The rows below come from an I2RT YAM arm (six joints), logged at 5 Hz.
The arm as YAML. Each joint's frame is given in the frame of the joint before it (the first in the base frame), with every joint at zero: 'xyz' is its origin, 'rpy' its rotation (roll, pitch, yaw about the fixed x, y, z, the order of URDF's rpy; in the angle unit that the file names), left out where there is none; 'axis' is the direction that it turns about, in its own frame. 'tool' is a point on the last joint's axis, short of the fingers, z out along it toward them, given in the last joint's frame.
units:
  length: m
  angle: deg
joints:
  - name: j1
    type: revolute
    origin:
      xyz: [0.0, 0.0, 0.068]
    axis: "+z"
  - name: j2
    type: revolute
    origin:
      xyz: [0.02, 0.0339, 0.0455]
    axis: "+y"
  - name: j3
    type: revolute
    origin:
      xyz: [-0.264, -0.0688, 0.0]
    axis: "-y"
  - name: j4
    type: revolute
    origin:
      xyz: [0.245, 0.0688, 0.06]
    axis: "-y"
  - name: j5
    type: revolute
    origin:
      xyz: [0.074, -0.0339, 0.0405]
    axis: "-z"
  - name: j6
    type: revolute
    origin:
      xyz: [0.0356, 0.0, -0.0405]
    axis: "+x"
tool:
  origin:
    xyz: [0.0, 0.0, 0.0]
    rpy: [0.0, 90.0, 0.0]
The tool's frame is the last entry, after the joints.
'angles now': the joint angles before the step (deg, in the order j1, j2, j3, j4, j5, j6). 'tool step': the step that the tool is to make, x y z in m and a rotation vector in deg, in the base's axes. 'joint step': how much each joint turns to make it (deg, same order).
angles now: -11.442 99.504 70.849 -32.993 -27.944 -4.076
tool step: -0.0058 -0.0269 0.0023 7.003 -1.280 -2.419
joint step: -5.050 0.010 0.002 0.225 -7.498 1.266
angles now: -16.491 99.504 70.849 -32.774 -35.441 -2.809
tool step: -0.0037 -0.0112 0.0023 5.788 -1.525 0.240
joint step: -2.406 -0.008 -0.016 0.139 -6.514 0.698
